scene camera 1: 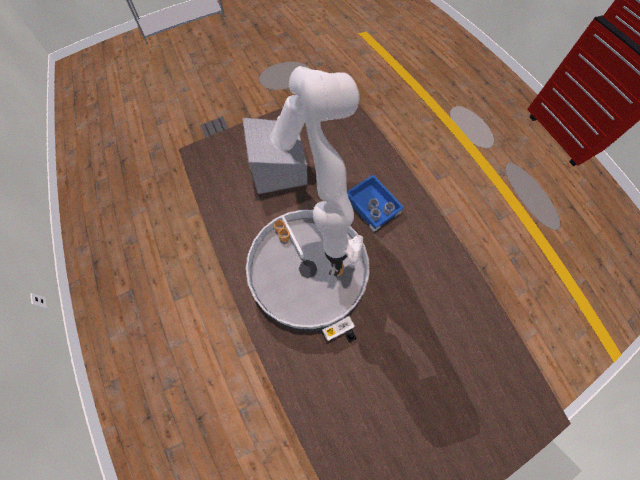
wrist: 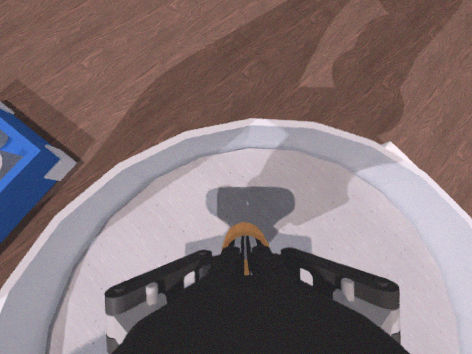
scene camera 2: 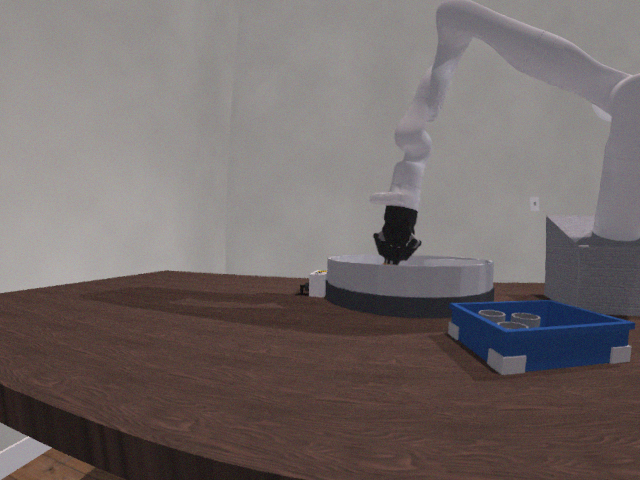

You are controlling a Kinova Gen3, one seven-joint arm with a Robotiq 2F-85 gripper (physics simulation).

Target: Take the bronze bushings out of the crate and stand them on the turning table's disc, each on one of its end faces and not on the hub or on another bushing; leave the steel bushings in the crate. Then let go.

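Seen in the pictures: gripper, between the fingertips: (scene camera 1: 338,269) (wrist: 245,243); arm's base, origin of its link: (scene camera 1: 282,141) (scene camera 2: 615,233).
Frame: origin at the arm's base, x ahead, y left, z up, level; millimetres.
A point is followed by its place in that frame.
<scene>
My gripper (scene camera 1: 334,271) {x 525, y -7, z -105 mm} (scene camera 2: 392,262) (wrist: 245,243) {x 525, y -7, z -105 mm} is shut on the wall of a bronze bushing (scene camera 1: 340,270) {x 537, y -7, z -76 mm} (wrist: 245,229) {x 533, y 7, z -81 mm}, low over the disc (scene camera 1: 289,297) {x 543, y -201, z -117 mm} (wrist: 150,210) {x 477, y 77, z -117 mm}, between the hub (scene camera 1: 307,268) {x 475, y -103, z -108 mm} and the rim on the crate's side. The rim hides the bushing's lower end in scene camera 2; I cannot tell whether it touches the disc. Two more bronze bushings, one (scene camera 1: 279,225) {x 277, y -131, z -115 mm} behind the other (scene camera 1: 283,235) {x 320, y -132, z -117 mm}, appear to stand close together on the disc. Several steel bushings (scene camera 1: 375,213) {x 362, y 241, z -158 mm} (scene camera 1: 389,207) {x 362, y 307, z -156 mm} (scene camera 2: 491,315) {x 367, y 216, z -134 mm} (scene camera 2: 525,318) {x 322, y 232, z -134 mm} are in the blue crate (scene camera 1: 361,212) {x 341, y 186, z -145 mm} (scene camera 2: 568,350) {x 310, y 321, z -148 mm} (wrist: 35,182) {x 390, y 195, z -147 mm}.
A raised rim (scene camera 1: 249,258) {x 370, y -277, z -77 mm} (scene camera 2: 408,279) {x 488, y 108, z -96 mm} surrounds the disc. A white bar (scene camera 1: 293,238) {x 365, y -108, z -71 mm} runs from the rim to near the hub, beside the two standing bronze bushings. A white labelled box (scene camera 1: 338,328) {x 709, y -94, z -111 mm} (scene camera 2: 317,284) {x 704, y -42, z -137 mm} sits outside the rim. The grey arm pedestal (scene camera 1: 279,173) {x 101, y -56, z -52 mm} stands behind.
</scene>
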